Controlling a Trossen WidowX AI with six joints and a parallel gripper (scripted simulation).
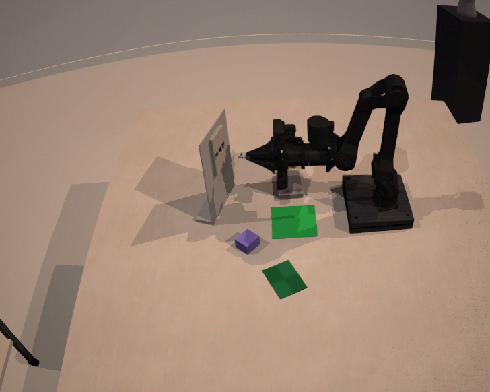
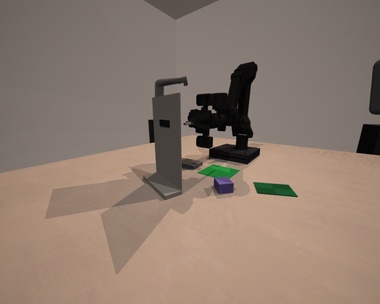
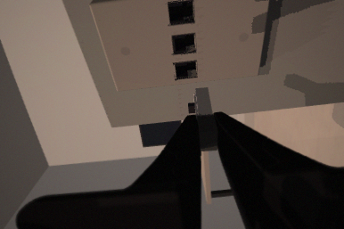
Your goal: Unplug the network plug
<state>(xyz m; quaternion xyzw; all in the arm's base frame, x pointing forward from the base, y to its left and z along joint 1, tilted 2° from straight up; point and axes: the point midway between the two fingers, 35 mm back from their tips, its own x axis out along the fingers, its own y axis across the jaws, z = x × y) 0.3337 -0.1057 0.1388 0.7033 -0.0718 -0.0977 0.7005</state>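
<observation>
My gripper tip is now 19 cm above the bright green square, 10 cm past it and 7 cm to the right of it. Also, from my gripper tip: grey upright panel (8 cm ahead, 7 cm below, 5 cm to the right); grey network plug (1 cm ahead); purple cube (17 cm below, 13 cm to the left, 3 cm ahead).
</observation>
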